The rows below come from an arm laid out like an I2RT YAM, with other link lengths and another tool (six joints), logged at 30 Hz.
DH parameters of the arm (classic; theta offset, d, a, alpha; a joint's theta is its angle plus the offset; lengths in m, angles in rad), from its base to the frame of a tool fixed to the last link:
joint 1: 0 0.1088 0.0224 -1.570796
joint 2: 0 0 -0.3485 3.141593
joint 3: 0.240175 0 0.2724 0
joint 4: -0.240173 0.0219 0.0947 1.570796
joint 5: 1.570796 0.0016 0 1.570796
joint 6: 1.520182 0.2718 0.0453 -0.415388
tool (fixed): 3.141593 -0.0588 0 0
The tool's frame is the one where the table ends.
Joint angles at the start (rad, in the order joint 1, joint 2, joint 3, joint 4, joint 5, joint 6):
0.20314, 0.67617, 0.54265, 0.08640, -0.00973, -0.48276
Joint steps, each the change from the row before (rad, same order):
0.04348, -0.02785, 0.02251, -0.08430, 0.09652, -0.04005
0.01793, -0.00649, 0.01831, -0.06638, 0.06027, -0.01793
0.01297, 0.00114, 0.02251, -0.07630, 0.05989, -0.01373
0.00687, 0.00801, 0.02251, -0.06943, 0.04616, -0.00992
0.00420, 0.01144, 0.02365, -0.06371, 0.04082, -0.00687
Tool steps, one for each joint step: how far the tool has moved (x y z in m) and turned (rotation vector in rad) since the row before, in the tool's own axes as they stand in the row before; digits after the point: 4 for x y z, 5 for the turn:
-0.0065, 0.0004, -0.0121, -0.02743, -0.06967, -0.01750
-0.0103, 0.0003, -0.0068, -0.01283, -0.06267, 0.00077
-0.0135, 0.0002, -0.0063, -0.00862, -0.07508, 0.00546
-0.0126, -0.0001, -0.0043, -0.00185, -0.07014, 0.00492
-0.0111, 0.0006, -0.0038, -0.00136, -0.06505, 0.00485

